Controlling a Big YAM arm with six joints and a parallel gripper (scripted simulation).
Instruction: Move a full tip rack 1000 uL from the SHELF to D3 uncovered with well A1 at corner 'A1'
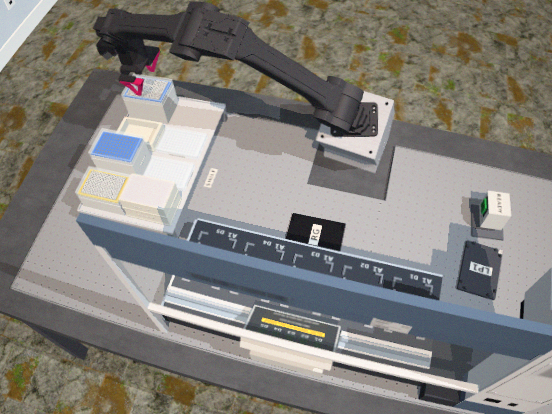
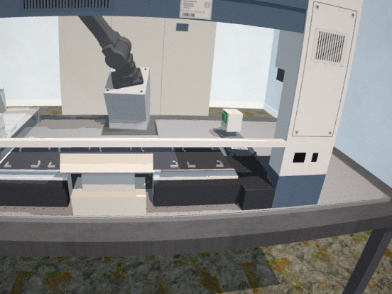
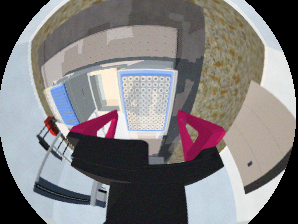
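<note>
Right now the blue-framed tip rack is 10 mm to the left of my hand and 50 mm below it. From my hand the other things lie so: shelf 180 mm ahead, 30 mm to the left, 130 mm below; then cream reservoir 110 mm ahead, 20 mm to the right, 110 mm below; then clear flat piece 240 mm ahead, 90 mm to the left, 110 mm below.
</note>
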